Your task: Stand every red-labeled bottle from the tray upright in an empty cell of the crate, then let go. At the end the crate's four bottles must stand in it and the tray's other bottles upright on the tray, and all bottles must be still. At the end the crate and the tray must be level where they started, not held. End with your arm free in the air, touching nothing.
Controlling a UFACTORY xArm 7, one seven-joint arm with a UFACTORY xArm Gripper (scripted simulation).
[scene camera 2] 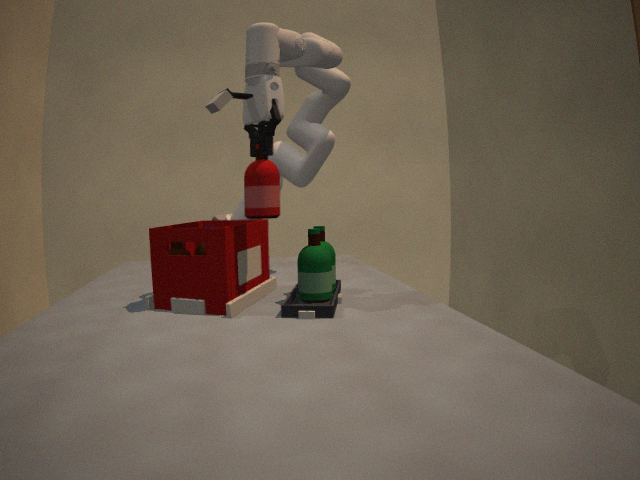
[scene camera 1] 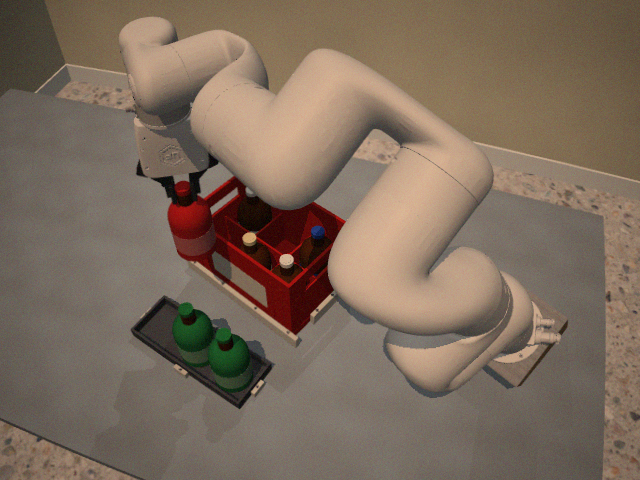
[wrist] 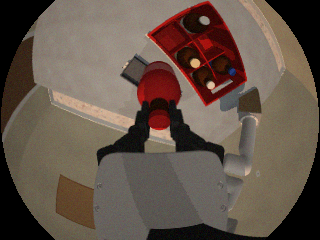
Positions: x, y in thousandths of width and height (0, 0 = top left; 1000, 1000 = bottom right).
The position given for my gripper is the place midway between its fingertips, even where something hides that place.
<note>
I see my gripper (scene camera 1: 290, 411), a red-labeled bottle (scene camera 1: 299, 466), a crate (scene camera 1: 455, 634) and a tray (scene camera 1: 245, 678).
The red-labeled bottle is seen too in scene camera 2 (scene camera 2: 410, 374) and in the wrist view (wrist: 495, 356). The crate also shows in scene camera 2 (scene camera 2: 371, 536) and in the wrist view (wrist: 545, 156). The tray also shows in scene camera 2 (scene camera 2: 457, 634).
</note>
